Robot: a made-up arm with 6 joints.
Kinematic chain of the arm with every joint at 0, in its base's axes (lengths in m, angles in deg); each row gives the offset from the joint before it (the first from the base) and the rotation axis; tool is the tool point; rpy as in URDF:
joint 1: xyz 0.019 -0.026 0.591 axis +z
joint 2: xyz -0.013 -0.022 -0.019 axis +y
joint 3: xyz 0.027 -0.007 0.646 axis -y
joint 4: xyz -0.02 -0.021 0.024 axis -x
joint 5: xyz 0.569 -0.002 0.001 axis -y
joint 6: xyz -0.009 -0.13 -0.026 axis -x
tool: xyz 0.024 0.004 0 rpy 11.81 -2.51 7.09
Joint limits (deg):
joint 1: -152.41..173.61
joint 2: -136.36..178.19
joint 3: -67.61..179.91
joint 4: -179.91..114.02
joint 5: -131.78..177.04
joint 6: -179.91..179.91
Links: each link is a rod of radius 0.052 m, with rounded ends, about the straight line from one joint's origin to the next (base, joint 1, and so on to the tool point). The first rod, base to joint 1, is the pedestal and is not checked.
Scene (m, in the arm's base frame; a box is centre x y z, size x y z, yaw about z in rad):
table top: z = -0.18
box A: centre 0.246 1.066 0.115 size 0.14 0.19 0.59 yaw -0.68
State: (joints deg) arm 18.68 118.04 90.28 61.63 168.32 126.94
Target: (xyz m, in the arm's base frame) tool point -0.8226 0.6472 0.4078
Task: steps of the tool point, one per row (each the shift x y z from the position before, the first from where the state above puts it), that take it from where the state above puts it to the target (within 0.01 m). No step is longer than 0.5 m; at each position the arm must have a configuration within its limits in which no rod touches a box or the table.
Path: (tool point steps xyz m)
1: -0.0201 0.2182 0.4160
2: -0.1850 0.1163 0.3902
3: -0.2647 -0.0360 0.3068
4: -0.1221 0.1929 -0.0975
5: -0.1821 0.1531 -0.1069
6: -0.2269 0.0948 -0.1152
7: -0.2508 0.0242 -0.1225
8: -0.2507 -0.0516 -0.1284
9: -0.2260 -0.1241 -0.1324
10: -0.1787 -0.1849 -0.1348

